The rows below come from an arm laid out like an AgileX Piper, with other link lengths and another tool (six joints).
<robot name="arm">
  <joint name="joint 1" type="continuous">
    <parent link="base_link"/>
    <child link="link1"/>
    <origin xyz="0 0 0.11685" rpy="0 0 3.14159"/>
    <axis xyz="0 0 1"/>
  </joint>
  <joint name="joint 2" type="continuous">
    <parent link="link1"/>
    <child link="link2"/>
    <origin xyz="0 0 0" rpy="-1.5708 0 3.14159"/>
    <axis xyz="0 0 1"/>
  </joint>
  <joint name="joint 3" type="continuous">
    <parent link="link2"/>
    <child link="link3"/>
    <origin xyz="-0.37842 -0.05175 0" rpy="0 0 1.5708"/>
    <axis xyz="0 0 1"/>
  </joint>
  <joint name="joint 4" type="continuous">
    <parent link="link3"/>
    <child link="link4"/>
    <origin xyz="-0.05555 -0.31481 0" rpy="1.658 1.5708 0"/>
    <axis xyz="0 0 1"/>
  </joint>
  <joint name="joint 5" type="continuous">
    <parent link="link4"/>
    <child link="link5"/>
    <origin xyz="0 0 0" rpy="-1.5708 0 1.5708"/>
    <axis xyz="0 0 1"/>
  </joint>
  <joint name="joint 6" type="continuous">
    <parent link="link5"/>
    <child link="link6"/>
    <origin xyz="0 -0.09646 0" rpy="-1.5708 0 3.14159"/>
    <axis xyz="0 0 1"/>
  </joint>
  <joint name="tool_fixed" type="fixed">
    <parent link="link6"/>
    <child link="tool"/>
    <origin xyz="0.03 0.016 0.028" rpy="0.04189 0 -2.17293"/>
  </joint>
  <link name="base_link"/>
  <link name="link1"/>
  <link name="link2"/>
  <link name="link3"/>
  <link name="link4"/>
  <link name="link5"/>
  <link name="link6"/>
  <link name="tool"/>
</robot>
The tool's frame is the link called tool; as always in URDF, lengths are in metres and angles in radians. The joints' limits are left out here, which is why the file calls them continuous.
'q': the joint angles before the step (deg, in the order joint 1, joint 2, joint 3, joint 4, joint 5, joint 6). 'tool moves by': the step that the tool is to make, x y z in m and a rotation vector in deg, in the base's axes. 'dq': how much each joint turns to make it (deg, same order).
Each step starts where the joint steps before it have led.
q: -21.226 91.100 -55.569 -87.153 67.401 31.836
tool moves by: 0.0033 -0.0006 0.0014 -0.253 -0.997 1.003
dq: -0.095 0.139 -0.252 -0.817 -1.048 0.939
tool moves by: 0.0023 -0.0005 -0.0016 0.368 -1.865 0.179
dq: -0.006 0.347 -0.099 -0.029 -0.743 2.000
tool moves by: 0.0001 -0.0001 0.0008 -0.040 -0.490 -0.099
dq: 0.006 -0.001 -0.097 0.005 0.006 0.411
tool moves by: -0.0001 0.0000 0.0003 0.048 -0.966 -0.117
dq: 0.006 -0.002 0.008 0.001 -0.127 0.972
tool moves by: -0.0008 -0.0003 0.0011 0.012 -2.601 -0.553
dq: -0.010 0.003 0.000 -0.006 -0.104 2.660
